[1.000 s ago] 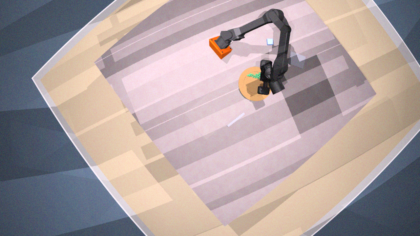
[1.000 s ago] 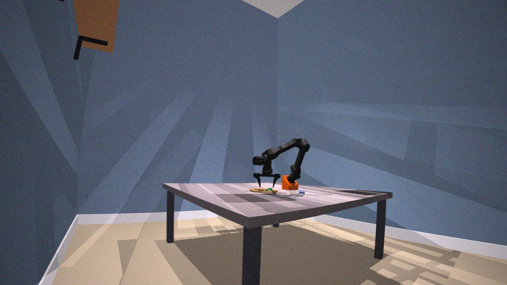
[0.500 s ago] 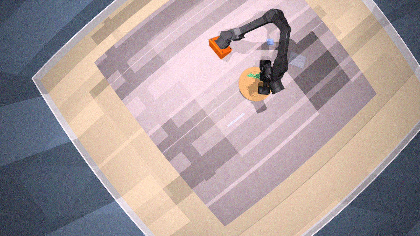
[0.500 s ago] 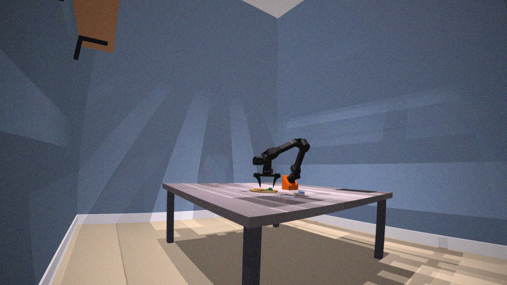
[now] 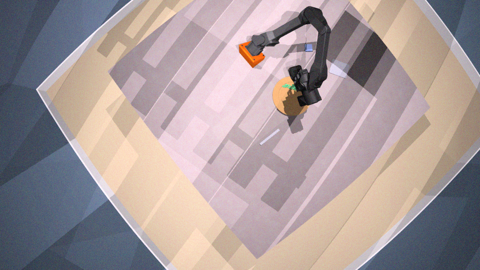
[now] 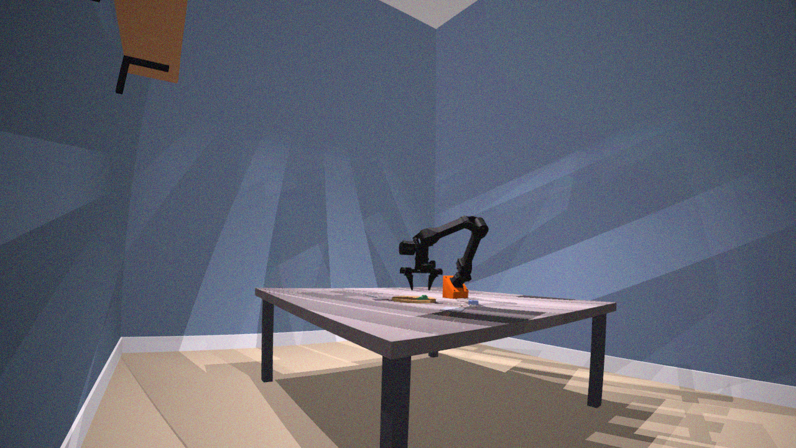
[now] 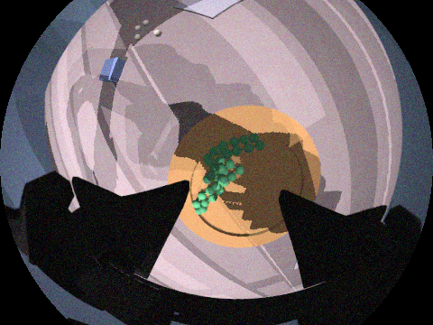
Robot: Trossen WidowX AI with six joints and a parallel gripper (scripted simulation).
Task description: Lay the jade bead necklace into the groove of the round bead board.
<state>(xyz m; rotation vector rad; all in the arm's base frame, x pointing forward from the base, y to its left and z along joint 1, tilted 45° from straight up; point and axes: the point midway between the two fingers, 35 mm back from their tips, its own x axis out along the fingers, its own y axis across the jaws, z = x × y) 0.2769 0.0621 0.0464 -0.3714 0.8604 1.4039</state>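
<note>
Now: gripper tip 1 cm short of the round tan bead board, 3 cm to the left of it and 4 cm above it. The rest, counted from my gripper tip: white strip 12 cm ahead, 24 cm to the right, 5 cm below; then pale square sheet 4 cm ahead, 27 cm to the left, 5 cm below; then blue cube 14 cm behind, 19 cm to the left, 4 cm below.
</note>
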